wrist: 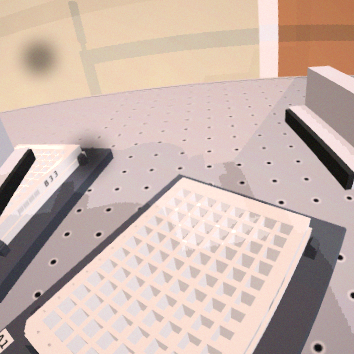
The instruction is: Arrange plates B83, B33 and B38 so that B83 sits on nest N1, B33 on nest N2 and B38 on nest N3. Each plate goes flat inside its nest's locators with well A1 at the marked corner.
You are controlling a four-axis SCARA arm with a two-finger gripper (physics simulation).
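Frame: origin at the arm's base, x ahead, y left, z up, level; centimetres.
Seen in the pictures: gripper, fingertip midpoint: (151, 111).
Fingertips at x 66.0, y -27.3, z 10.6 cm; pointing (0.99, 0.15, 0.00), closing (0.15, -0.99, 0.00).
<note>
Pixels of each thing's middle, then the offset from my fingertips to it. "pt": a spot on its surface instead. Level surfaces: height alone.
- white well plate, body centre: (178, 283) dx -2.2, dy -0.2, dz -7.4 cm
- dark nest, surface spot: (327, 240) pt dx +0.5, dy -8.1, dz -8.1 cm
- A1 mark, surface spot: (4, 340) pt dx -5.8, dy +8.2, dz -8.1 cm
- Plate B33, body centre: (5, 189) dx +5.9, dy +15.2, dz -7.4 cm
- grey table, its level: dz -9.3 cm
A white well plate (165, 270) lies in a dark nest (327, 240), low in the wrist view; it looks flat. A dark locator shows by its right corner, and its near end is cut off. An "A1" mark (4, 340) is on the nest at lower left, near a cut plate corner. No name shows on this plate. Plate B33 (45, 187), its label readable, sits on another dark nest (97, 165) at the left, partly hidden by the left finger. My gripper (151, 111) is open and empty, its fingers apart at the left and right edges, above the plates. B83 and B38 cannot be told by label.
The grey table (200, 117) with rows of small holes extends behind the nests. A beige wall (165, 30) and an orange panel (315, 55), with a pale strip between them, stand beyond its far edge.
</note>
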